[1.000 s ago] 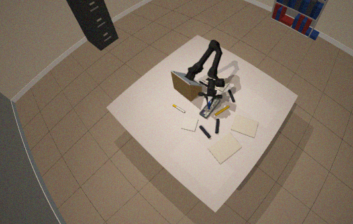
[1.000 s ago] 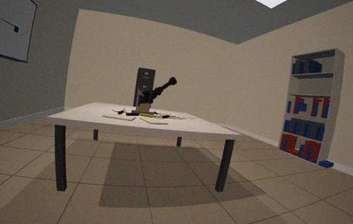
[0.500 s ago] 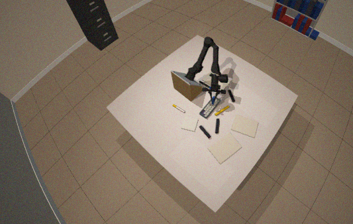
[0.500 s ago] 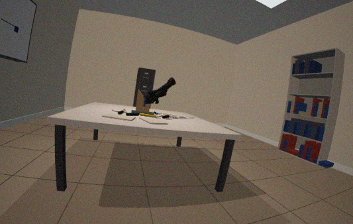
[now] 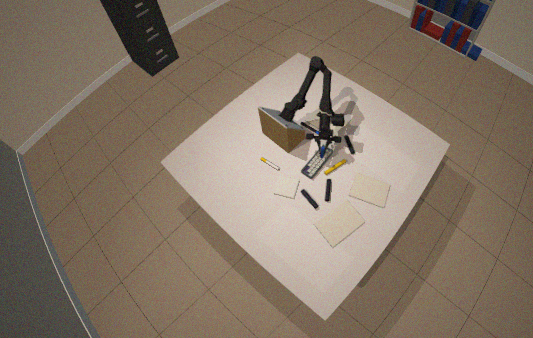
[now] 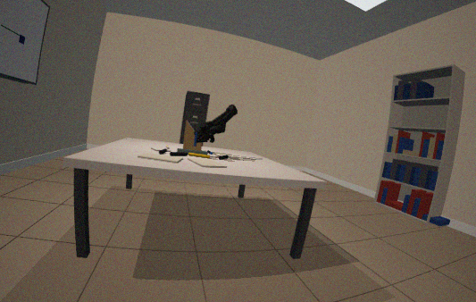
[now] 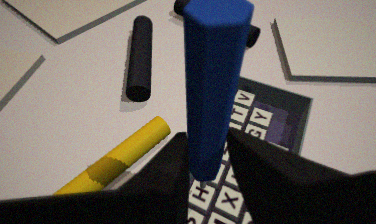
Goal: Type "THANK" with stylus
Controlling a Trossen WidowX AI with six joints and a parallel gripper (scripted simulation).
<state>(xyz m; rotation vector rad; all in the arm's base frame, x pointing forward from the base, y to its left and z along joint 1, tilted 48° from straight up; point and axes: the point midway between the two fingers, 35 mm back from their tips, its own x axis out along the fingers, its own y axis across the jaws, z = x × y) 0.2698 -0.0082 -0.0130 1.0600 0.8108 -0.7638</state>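
The yellow pen is 80 mm ahead of my gripper tip, 30 mm to the left of it and 80 mm below it. Also, from my gripper tip: blue stylus 20 mm below.
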